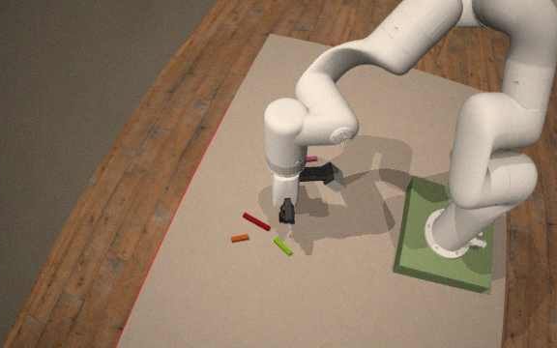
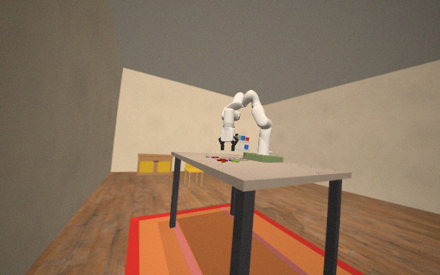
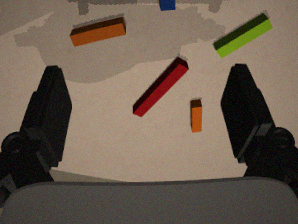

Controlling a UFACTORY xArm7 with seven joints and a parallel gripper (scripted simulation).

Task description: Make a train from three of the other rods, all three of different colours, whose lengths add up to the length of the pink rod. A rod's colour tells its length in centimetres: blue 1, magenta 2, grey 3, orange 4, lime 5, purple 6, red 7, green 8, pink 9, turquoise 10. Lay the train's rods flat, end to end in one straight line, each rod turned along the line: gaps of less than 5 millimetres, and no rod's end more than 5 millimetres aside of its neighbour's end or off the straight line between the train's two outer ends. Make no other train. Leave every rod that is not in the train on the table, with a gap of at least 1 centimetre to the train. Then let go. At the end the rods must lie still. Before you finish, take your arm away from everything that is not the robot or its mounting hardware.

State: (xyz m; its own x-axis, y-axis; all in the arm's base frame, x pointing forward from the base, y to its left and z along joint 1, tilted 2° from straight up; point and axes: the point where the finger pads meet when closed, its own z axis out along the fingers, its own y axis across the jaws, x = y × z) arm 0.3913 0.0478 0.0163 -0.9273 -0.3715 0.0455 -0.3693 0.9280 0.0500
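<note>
Right now my hand is 70 mm above the blue rod, 20 mm past it and 10 mm to the right of it. The rest, counted from my hand: lime rod (80 mm to the left, 70 mm below, 20 mm behind); pink rod (160 mm to the right, 70 mm below, 10 mm ahead); red rod (70 mm below, 60 mm ahead, 40 mm to the left).
</note>
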